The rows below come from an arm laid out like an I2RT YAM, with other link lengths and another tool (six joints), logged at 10 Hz.
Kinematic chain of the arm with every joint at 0, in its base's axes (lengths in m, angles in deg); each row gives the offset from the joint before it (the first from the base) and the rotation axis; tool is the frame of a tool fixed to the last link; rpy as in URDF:
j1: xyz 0 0 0.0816 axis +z
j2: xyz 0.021 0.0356 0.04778 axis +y
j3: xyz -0.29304 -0.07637 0 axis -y
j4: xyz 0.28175 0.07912 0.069 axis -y
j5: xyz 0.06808 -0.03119 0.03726 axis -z
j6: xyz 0.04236 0 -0.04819 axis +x
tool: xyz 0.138 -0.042 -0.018 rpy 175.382 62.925 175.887
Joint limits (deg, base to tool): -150..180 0..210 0..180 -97..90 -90..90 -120..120
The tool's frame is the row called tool.
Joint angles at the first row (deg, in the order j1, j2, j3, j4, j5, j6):
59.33 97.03 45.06 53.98 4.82 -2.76
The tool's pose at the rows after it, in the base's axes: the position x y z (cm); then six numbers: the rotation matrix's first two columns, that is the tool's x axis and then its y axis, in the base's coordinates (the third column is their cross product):
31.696, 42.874, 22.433, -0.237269, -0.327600, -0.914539, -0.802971, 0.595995, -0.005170
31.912, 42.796, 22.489, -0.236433, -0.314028, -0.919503, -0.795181, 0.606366, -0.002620
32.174, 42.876, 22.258, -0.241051, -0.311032, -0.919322, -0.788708, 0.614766, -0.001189
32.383, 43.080, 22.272, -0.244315, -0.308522, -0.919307, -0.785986, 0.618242, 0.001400
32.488, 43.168, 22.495, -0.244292, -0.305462, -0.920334, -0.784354, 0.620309, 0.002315
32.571, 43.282, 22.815, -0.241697, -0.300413, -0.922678, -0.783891, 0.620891, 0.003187
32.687, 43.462, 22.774, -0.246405, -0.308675, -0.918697, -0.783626, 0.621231, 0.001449
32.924, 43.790, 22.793, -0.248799, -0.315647, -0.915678, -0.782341, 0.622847, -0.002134
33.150, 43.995, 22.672, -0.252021, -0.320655, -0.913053, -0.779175, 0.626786, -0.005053
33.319, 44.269, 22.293, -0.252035, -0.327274, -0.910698, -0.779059, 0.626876, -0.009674
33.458, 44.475, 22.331, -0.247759, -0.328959, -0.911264, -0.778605, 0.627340, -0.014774
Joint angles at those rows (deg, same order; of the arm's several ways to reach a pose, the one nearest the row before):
59.33 97.71 45.10 55.77 5.89 -2.72
59.33 98.26 45.12 57.01 6.63 -2.70
59.33 99.04 45.52 57.38 7.25 -2.66
59.33 99.55 46.19 57.21 7.51 -2.52
59.33 99.57 46.63 56.95 7.66 -2.50
59.33 99.57 47.07 56.86 7.70 -2.50
59.33 99.68 47.72 55.72 7.73 -2.52
59.33 100.16 48.80 54.70 7.84 -2.68
59.33 100.71 49.54 54.13 8.12 -2.81
59.33 101.62 50.04 54.22 8.12 -3.03
59.33 102.08 50.57 54.24 8.14 -3.33

